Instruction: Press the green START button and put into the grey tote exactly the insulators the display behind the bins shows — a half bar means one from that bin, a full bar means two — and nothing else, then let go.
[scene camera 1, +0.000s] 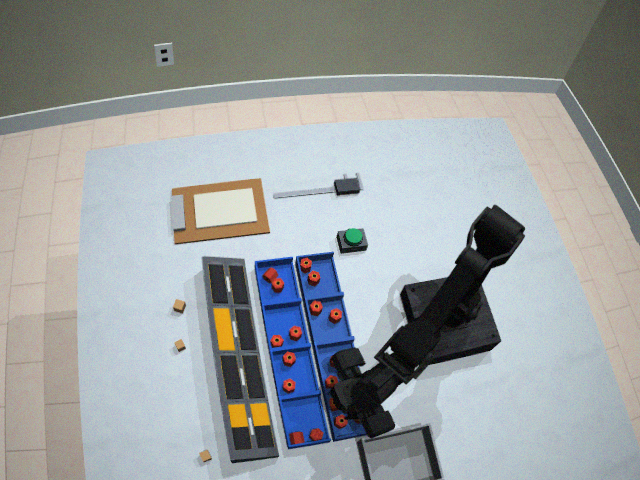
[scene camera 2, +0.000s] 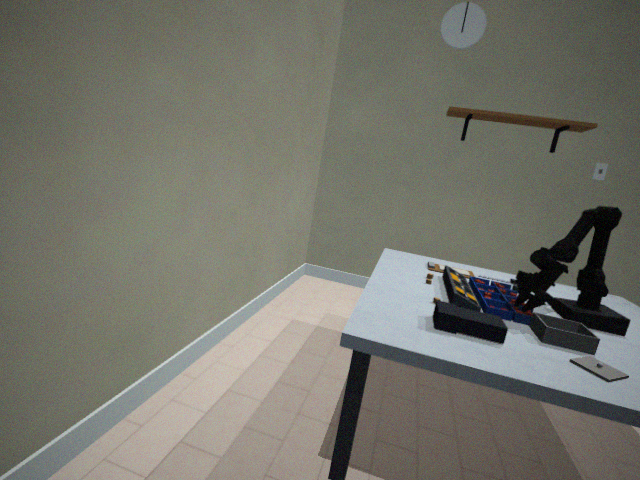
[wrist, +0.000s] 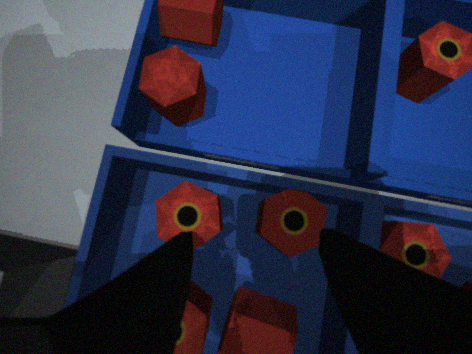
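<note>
The green START button (scene camera 1: 353, 236) sits on a black box beyond the bins. The display (scene camera 1: 223, 329) (scene camera 2: 459, 287) shows one full orange bar in its second section, two half bars in its end section by the tote, and dark bars elsewhere. Red hexagonal insulators (scene camera 1: 288, 358) (wrist: 172, 77) lie in two rows of blue bins (scene camera 1: 307, 413) (wrist: 280, 100). My gripper (scene camera 1: 360, 395) (scene camera 2: 524, 305) (wrist: 256, 241) is open and empty over the arm-side row's end bin. One upright insulator (wrist: 294, 220) shows between the fingertips, nearer the right one. The grey tote (scene camera 1: 433, 453) (scene camera 2: 566, 338) stands beside that bin; its visible floor shows no insulator.
A clipboard (scene camera 1: 263, 211) and a caliper-like tool (scene camera 1: 346, 186) lie beyond the bins. Small tan cubes (scene camera 1: 178, 305) (scene camera 1: 205, 455) lie behind the display. A long black box (scene camera 2: 467, 322) and a flat plate (scene camera 2: 594, 369) are on the table near the tote.
</note>
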